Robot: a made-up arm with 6 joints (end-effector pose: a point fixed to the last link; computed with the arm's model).
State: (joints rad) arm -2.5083 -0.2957 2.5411 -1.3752 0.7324 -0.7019
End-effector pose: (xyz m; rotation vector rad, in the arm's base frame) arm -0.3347 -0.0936 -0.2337 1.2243 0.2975 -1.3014
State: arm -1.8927 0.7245 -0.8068 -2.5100 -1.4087 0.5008
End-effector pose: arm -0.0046 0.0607 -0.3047 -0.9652 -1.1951 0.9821
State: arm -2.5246 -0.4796 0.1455 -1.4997 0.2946 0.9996
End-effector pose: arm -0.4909 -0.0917 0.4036 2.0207 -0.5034 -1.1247
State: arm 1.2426 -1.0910 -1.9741 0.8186 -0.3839 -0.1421
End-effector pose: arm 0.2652 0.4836 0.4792 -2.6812 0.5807 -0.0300
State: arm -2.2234 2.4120 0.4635 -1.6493 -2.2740 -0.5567
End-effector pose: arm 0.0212 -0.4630 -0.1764 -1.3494 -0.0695 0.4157
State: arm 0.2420 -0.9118 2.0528 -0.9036 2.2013 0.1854
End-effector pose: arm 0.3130 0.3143 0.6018 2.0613 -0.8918 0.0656
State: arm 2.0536 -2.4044 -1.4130 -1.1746 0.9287 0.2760
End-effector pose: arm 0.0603 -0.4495 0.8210 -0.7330 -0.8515 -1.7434
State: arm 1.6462 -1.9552 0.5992 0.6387 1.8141 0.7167
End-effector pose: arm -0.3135 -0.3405 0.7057 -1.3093 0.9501 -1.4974
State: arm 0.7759 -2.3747 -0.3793 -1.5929 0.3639 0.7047
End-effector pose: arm 0.0389 -0.3526 0.6994 1.2690 0.8829 2.0072
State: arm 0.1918 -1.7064 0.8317 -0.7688 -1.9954 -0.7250
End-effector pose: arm 0.3243 -0.3065 0.4867 0.7528 -1.7262 -2.4633
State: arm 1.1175 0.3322 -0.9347 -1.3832 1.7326 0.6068
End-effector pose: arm 0.0599 0.6821 0.5280 0.3193 -1.1140 0.0012
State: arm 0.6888 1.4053 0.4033 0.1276 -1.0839 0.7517
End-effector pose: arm -0.0834 0.5255 0.7091 -2.7322 0.5689 -0.6752
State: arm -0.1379 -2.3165 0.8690 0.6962 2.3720 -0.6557
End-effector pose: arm 0.1491 -0.0033 0.7754 -0.8400 2.5317 -1.4482
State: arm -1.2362 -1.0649 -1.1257 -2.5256 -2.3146 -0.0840
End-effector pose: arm -0.2428 -0.2112 -0.1090 -1.0847 -1.0243 2.0242
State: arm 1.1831 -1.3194 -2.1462 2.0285 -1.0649 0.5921
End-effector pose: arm 0.1821 0.4235 0.3658 2.0237 1.0697 0.4065
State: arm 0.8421 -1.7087 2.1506 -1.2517 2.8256 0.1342
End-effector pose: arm 0.2257 0.3207 0.6950 1.6341 -1.6052 0.1742
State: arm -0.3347 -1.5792 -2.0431 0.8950 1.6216 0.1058
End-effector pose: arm -0.0752 -0.3007 -0.3484 -0.1153 1.5000 1.9958
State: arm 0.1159 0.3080 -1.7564 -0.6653 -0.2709 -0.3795
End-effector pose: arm 0.1774 0.5810 0.3444 -0.2805 1.4735 1.3276
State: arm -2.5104 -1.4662 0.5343 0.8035 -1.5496 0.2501
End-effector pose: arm -0.3204 -0.4152 0.6032 -0.2095 2.4498 -0.4681
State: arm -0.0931 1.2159 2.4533 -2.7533 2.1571 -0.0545
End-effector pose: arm 0.2612 0.1516 0.7907 2.5803 1.6326 -0.5820
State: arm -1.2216 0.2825 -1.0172 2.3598 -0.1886 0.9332
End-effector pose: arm 0.0124 0.3298 -0.3427 -0.5006 -0.4594 2.3756
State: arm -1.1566 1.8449 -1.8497 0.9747 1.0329 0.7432
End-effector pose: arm 0.7640 -0.0124 0.3788 0.5201 -0.7540 0.1651
